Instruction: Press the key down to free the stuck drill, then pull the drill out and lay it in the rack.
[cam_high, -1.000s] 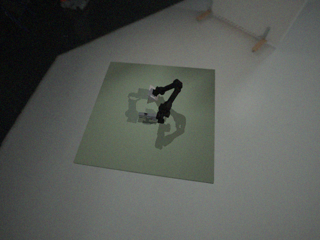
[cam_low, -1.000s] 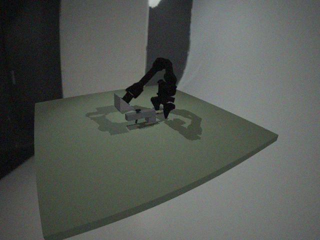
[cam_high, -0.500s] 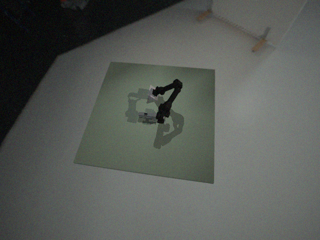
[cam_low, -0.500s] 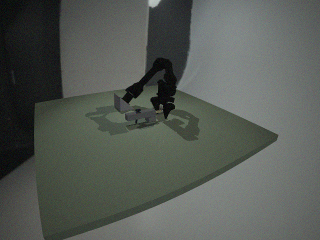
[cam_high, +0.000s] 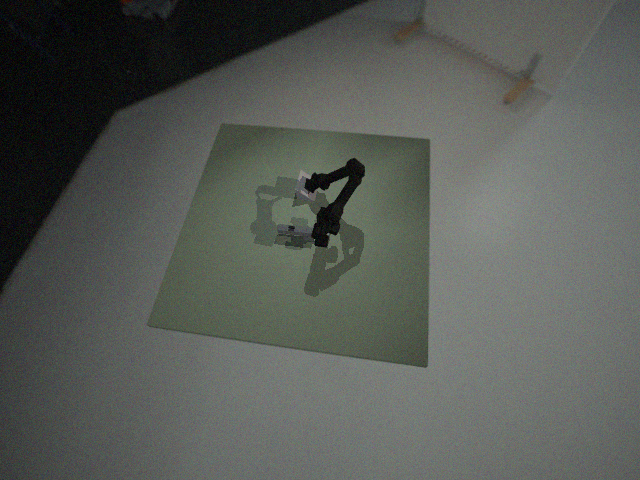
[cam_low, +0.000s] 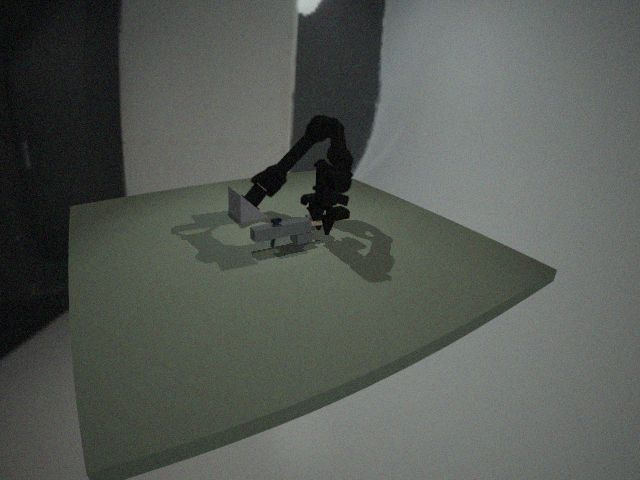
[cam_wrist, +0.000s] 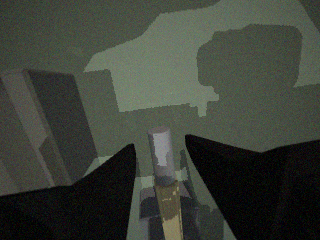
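The drill lies 4 cm to the right of my gripper tip and 3 cm above it. The rest, counted from my gripper tip: rack: 8 cm behind, 3 cm to the left, 1 cm above; grey block: 14 cm to the right, 3 cm above; dark key: 16 cm to the right, 4 cm above.
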